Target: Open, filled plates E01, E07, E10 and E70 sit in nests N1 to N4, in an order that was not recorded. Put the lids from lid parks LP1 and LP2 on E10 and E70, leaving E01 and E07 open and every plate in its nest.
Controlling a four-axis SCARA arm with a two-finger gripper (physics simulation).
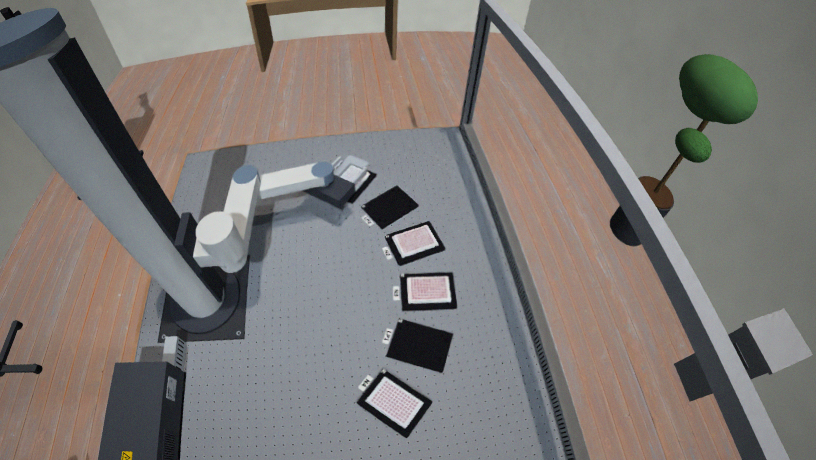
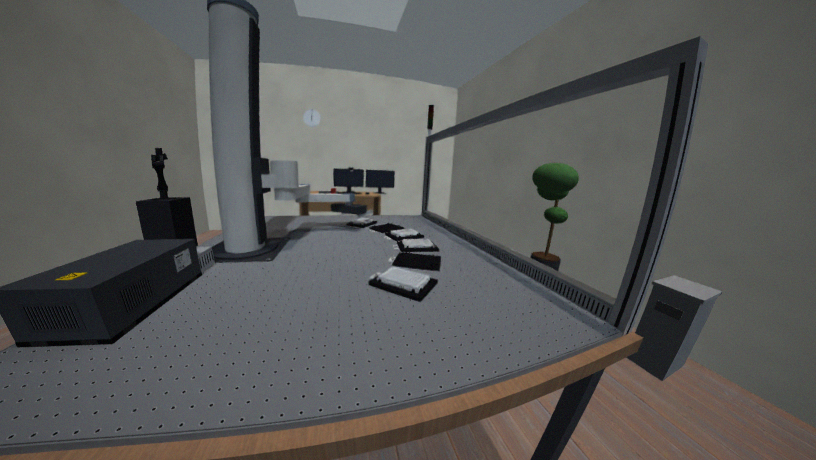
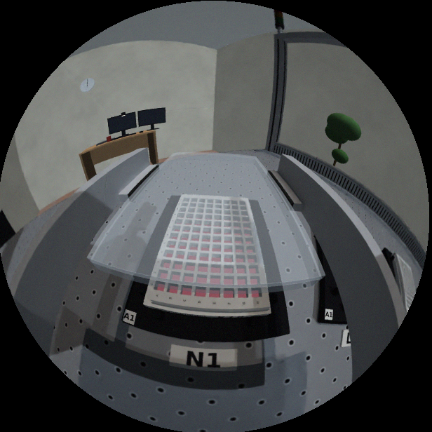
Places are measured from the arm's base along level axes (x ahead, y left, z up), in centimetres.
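Pixels of known places: gripper, fingertip midpoint: (image 1: pixel 353 163); arm's base, origin of the base link: (image 1: pixel 206 299) (image 2: pixel 246 251).
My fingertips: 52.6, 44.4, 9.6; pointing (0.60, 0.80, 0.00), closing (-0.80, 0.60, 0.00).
For each thing: its top centre in the pictures, then the offset to it from my fingertips, as dx, dy, dz. Level surfaces: height alone.
- open plate, middle of its top: (image 1: pixel 350 178) (image 2: pixel 362 220) -1.2, -1.9, -5.7
- nest N1, middle of its top: (image 1: pixel 351 179) (image 2: pixel 362 220) -1.2, -1.9, -6.1
- Lid park LP2, middle of its top: (image 1: pixel 390 203) (image 2: pixel 386 225) +11.7, -15.1, -6.3
- lid park LP1, middle of its top: (image 1: pixel 420 343) (image 2: pixel 418 257) +13.7, -66.4, -6.3
- N2, middle of its top: (image 1: pixel 415 239) (image 2: pixel 404 231) +17.8, -31.5, -5.7
- N3, middle of its top: (image 1: pixel 428 288) (image 2: pixel 417 241) +19.0, -49.6, -5.7
- N4, middle of its top: (image 1: pixel 394 401) (image 2: pixel 404 276) +4.1, -82.0, -5.7
- perforated table, its level: dz -8.2
My gripper (image 1: pixel 350 166) (image 3: pixel 213 157) is shut on a clear lid (image 3: pixel 295 260), held level above the open plate (image 3: pixel 210 303) (image 2: pixel 364 220) in nest N1 (image 3: pixel 210 327) (image 1: pixel 366 186), with a gap between them. Lid park LP2 (image 1: pixel 390 206) (image 2: pixel 386 227) and lid park LP1 (image 1: pixel 420 345) (image 2: pixel 418 261) show bare black tops. Plates sit in N2 (image 1: pixel 415 240) (image 2: pixel 404 233), N3 (image 1: pixel 428 288) (image 2: pixel 417 244) and N4 (image 1: pixel 394 402) (image 2: pixel 402 278); I cannot tell which of these wears a lid. Plate names are not readable.
The arm's column (image 1: pixel 114 165) (image 2: pixel 233 131) stands at the left of the perforated table (image 1: pixel 297 342). A dark controller box (image 1: pixel 142 405) (image 2: pixel 102 285) stands near its left edge. A framed guard (image 1: pixel 497 211) (image 2: pixel 560 91) runs along the right side. LP2 lies between N1 and N2.
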